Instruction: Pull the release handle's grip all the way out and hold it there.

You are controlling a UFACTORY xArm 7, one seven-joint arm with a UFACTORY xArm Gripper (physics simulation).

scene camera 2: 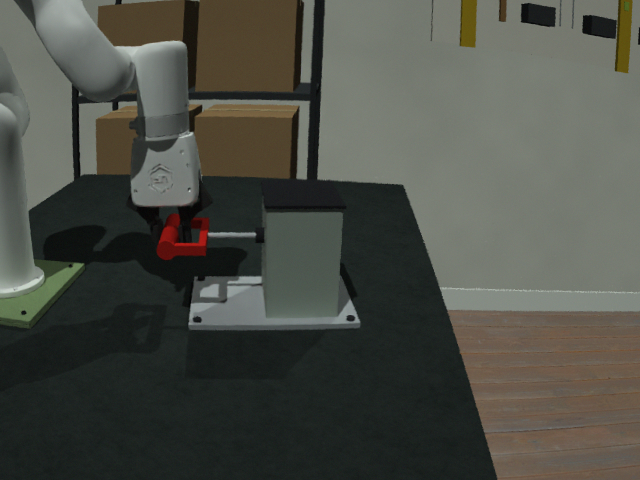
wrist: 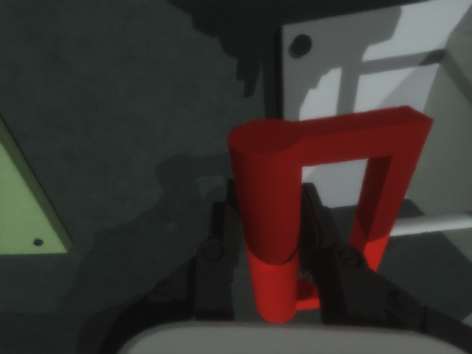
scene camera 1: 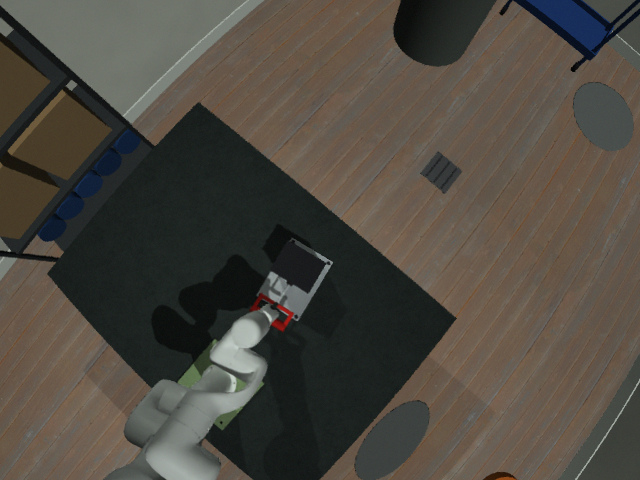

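Note:
The release handle's red grip [scene camera 1: 280,325] [scene camera 2: 166,249] [wrist: 267,175] is the round bar of an open red frame. A pale rod [scene camera 2: 232,235] [wrist: 432,225] joins the frame to a grey-green housing [scene camera 2: 302,258] [wrist: 450,155] with a black top. A long stretch of rod shows between frame and housing. The housing stands on a light base plate [scene camera 1: 305,299] [scene camera 2: 227,321] [wrist: 350,35]. My gripper [scene camera 2: 170,237] [wrist: 266,200] points down and is shut on the grip, one finger on its outer side, one inside the frame. In scene camera 1 the arm hides the fingers.
The arm's green mounting plate [scene camera 1: 223,419] [scene camera 2: 56,281] [wrist: 22,215] is on the side away from the housing. The black table top [scene camera 1: 206,155] [scene camera 2: 310,413] lies under the device. A shelf rack [scene camera 2: 314,103] with cardboard boxes [scene camera 2: 248,46] stands behind.

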